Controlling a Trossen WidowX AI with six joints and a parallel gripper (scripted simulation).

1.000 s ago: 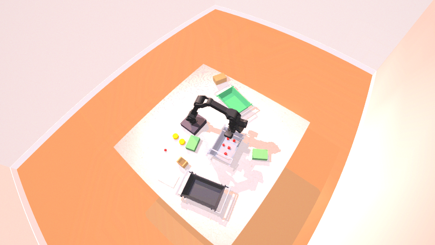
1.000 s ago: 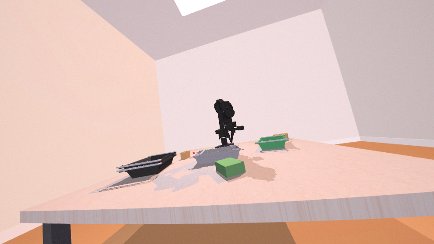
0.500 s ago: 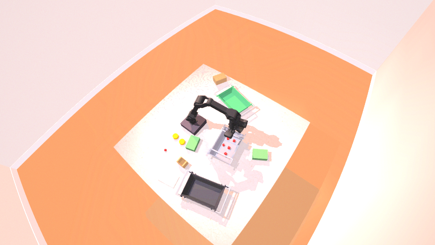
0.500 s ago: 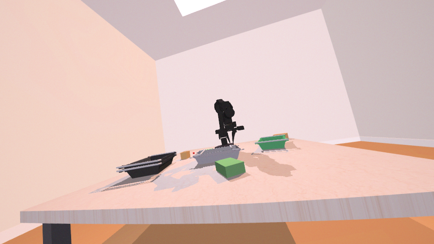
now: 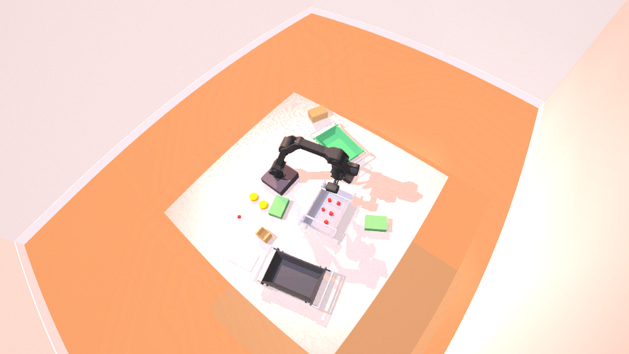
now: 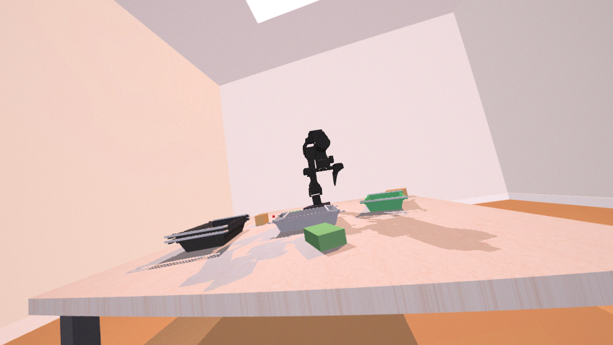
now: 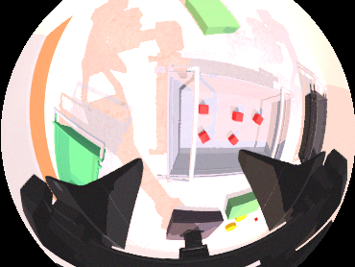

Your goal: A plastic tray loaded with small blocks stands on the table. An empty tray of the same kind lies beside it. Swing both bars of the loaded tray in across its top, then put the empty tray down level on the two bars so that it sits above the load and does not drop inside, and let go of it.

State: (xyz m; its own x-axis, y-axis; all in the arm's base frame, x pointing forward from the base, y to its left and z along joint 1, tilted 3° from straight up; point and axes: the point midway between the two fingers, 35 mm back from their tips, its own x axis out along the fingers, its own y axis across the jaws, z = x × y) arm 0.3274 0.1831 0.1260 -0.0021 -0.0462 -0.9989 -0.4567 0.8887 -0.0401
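My gripper tip is now 25 cm past the green tray, 24 cm to the right of it and 11 cm above it. From my gripper tip the other things lie so: red block: 51 cm to the right, 28 cm behind, 15 cm below.
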